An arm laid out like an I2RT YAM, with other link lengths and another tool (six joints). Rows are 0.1 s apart.
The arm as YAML. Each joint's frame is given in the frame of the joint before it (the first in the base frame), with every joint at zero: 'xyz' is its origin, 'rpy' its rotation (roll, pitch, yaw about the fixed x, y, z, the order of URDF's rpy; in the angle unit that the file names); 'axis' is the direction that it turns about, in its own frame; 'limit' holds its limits. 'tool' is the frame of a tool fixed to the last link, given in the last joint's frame.
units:
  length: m
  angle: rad
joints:
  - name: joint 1
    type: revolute
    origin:
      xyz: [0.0, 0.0, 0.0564]
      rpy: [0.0, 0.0, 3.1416]
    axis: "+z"
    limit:
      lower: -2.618
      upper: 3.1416
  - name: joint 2
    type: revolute
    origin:
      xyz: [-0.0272, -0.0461, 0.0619]
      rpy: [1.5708, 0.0, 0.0]
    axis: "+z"
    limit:
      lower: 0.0
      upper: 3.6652
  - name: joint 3
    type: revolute
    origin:
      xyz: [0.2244, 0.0, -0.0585]
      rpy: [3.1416, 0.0, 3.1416]
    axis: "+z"
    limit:
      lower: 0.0
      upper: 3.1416
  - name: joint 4
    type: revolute
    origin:
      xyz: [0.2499, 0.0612, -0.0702]
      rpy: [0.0, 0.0, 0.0]
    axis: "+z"
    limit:
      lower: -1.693
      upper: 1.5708
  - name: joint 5
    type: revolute
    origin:
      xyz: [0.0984, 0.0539, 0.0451]
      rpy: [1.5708, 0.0, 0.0]
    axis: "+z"
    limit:
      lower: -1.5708
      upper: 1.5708
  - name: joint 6
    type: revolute
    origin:
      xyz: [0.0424, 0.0, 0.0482]
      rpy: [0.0, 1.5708, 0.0]
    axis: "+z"
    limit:
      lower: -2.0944
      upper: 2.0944
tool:
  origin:
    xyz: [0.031, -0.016, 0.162]
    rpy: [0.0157, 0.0, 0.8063]
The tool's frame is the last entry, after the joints.
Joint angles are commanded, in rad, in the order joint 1, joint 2, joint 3, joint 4, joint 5, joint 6. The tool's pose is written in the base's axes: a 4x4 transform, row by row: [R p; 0 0 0 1], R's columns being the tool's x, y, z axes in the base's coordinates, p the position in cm. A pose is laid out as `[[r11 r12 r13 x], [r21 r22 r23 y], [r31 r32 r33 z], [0 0 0 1]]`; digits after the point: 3 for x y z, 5 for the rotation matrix.
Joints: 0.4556, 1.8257, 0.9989, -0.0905, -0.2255, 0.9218
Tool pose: [[0.43244 -0.78358 0.44610 43.923], [-0.86011 -0.21001 0.46487 26.394], [-0.27057 -0.58473 -0.76478 -2.334], [0 0 0 1]]
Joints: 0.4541, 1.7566, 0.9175, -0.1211, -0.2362, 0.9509
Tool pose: [[0.40112 -0.81855 0.41120 41.497], [-0.86734 -0.19499 0.45793 25.267], [-0.29466 -0.54033 -0.78817 -3.164], [0 0 0 1]]
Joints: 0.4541, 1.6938, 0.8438, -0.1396, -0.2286, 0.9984
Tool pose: [[0.35028 -0.84950 0.39453 39.597], [-0.88333 -0.15952 0.44077 24.011], [-0.31150 -0.50289 -0.80627 -3.855], [0 0 0 1]]
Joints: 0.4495, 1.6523, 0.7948, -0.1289, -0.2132, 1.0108
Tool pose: [[0.33066 -0.85142 0.40712 39.000], [-0.89288 -0.14252 0.42715 23.099], [-0.30566 -0.50475 -0.80734 -3.910], [0 0 0 1]]
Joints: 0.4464, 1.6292, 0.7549, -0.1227, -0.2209, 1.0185
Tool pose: [[0.32119 -0.85993 0.39669 38.078], [-0.89326 -0.13599 0.42847 22.651], [-0.31451 -0.49197 -0.81182 -4.425], [0 0 0 1]]
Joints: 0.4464, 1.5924, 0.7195, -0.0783, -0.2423, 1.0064
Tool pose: [[0.35301 -0.83700 0.41811 38.077], [-0.87596 -0.13864 0.46203 23.172], [-0.32876 -0.52935 -0.78212 -3.381], [0 0 0 1]]
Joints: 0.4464, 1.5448, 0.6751, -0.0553, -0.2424, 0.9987
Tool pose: [[0.36723 -0.82145 0.43631 37.677], [-0.87108 -0.13926 0.47098 23.008], [-0.32613 -0.55302 -0.76669 -2.762], [0 0 0 1]]
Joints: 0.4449, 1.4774, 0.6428, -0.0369, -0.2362, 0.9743
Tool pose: [[0.39835 -0.78373 0.47654 37.899], [-0.86354 -0.14530 0.48289 22.981], [-0.30922 -0.60387 -0.73466 -0.934], [0 0 0 1]]
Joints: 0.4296, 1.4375, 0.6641, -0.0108, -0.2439, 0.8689
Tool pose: [[0.48964 -0.68860 0.53487 39.602], [-0.83726 -0.20007 0.50889 23.545], [-0.24340 -0.69700 -0.67450 2.492], [0 0 0 1]]
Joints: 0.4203, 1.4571, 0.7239, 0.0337, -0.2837, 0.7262
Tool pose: [[0.60933 -0.55608 0.56523 41.408], [-0.77845 -0.28397 0.55981 25.258], [-0.15079 -0.78111 -0.60591 5.846], [0 0 0 1]]
